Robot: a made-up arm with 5 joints.
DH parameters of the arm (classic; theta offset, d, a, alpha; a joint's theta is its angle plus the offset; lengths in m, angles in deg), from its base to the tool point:
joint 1: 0 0.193 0 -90
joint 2: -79.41 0 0.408 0
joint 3: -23.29 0 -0.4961 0
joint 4: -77.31 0 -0.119 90
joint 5: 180 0.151 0 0
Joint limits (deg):
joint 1: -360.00..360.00
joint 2: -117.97..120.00
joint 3: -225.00..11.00
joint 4: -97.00..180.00
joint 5: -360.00..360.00
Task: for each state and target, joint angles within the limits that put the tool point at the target. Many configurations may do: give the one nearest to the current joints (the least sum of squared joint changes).
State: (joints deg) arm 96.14 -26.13 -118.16 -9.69 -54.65
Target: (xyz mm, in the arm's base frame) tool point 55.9 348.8 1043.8
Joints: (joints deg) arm 80.89 -27.50 -83.90 -11.79 -54.65
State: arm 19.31 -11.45 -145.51 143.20 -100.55
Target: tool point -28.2 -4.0 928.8
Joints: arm 8.07 -31.59 -137.20 164.23 -100.55
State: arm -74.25 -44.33 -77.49 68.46 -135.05
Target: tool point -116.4 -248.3 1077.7
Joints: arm -115.12 -33.89 -100.91 54.62 -135.05
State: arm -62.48 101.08 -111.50 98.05 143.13
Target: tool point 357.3 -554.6 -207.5
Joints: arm -57.21 70.11 -107.44 115.39 143.13
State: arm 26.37 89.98 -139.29 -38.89 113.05
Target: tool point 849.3 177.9 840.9
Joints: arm 11.83 45.19 -153.93 0.85 113.05
